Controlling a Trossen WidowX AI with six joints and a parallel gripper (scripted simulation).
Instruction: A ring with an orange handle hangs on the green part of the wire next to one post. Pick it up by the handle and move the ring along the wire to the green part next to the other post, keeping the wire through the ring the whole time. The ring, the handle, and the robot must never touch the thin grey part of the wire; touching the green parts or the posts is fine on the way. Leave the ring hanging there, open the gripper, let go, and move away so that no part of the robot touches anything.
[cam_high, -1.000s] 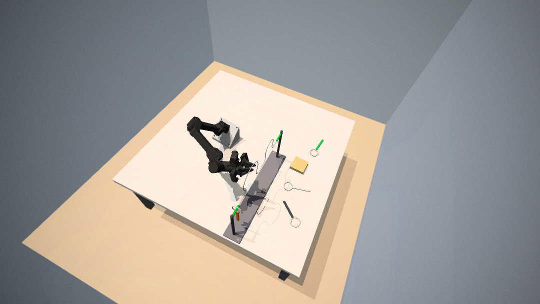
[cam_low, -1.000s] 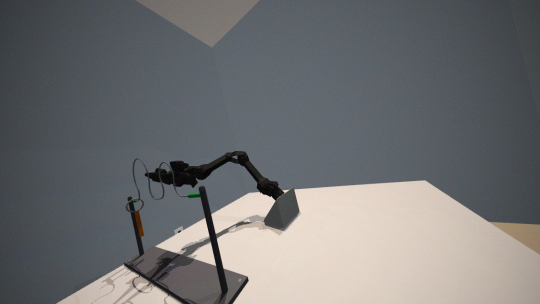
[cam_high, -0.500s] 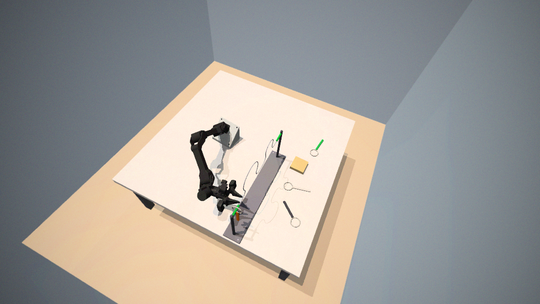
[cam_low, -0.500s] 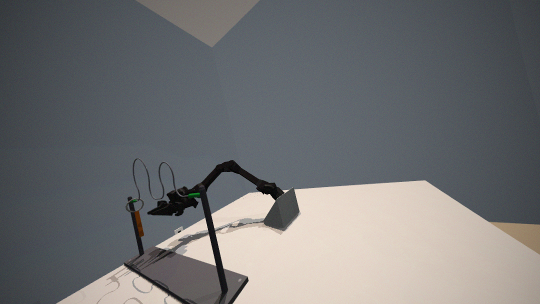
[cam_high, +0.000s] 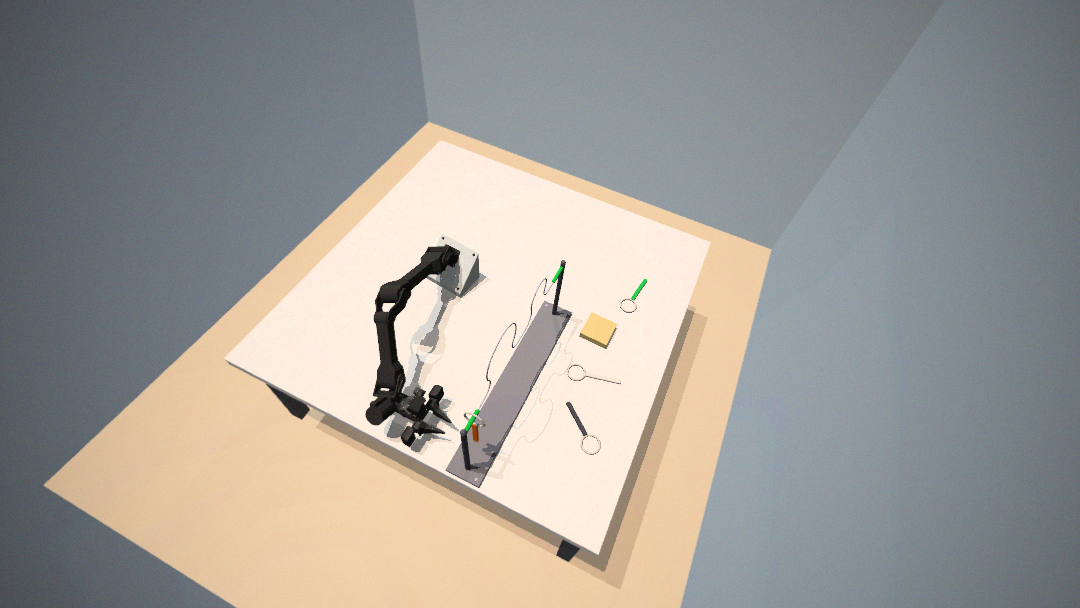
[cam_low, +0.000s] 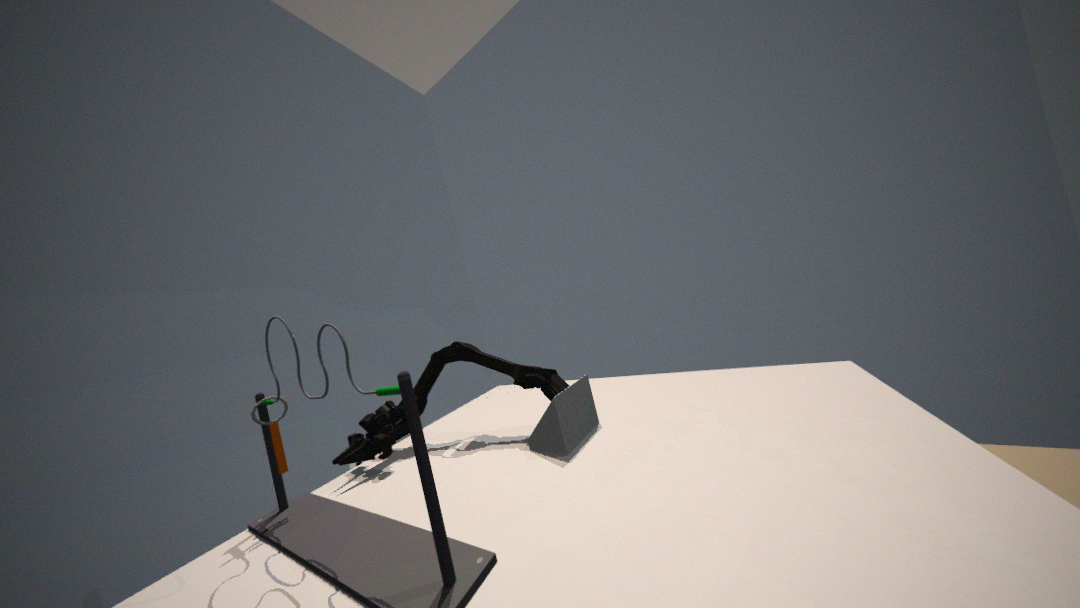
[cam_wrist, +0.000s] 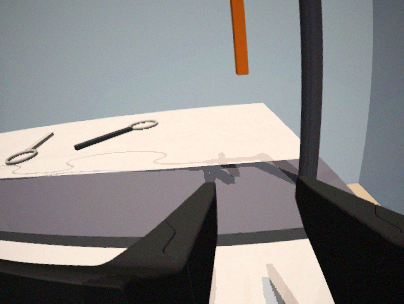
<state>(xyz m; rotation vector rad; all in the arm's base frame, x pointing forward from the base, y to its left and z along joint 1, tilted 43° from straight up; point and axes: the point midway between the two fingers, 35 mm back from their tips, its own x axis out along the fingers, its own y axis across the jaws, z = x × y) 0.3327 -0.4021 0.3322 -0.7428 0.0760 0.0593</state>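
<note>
The ring with orange handle is 14 cm above my gripper tip and 10 cm ahead of it. Also, from my gripper tip: white-handled ring (41 cm to the left, 27 cm ahead, 7 cm below); black-handled ring (34 cm ahead, 23 cm to the left, 7 cm below); tan block (58 cm to the left, 22 cm ahead, 6 cm below).
</note>
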